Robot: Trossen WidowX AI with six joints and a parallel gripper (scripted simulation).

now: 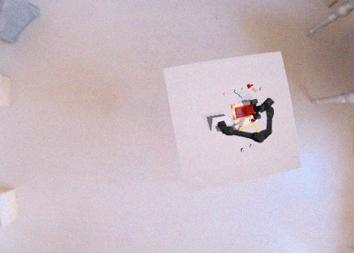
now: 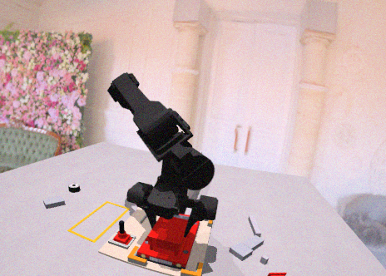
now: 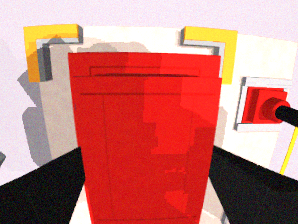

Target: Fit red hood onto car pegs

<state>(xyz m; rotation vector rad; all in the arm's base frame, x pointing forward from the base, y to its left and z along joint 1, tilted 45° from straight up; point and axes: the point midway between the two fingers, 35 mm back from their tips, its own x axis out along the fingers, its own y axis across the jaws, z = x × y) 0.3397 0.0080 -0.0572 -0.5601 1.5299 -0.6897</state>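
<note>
Now: gripper tip right at the red hood. The rest, counted from my gripper tip: grey engine block 1 cm to the left, 3 cm below.
</note>
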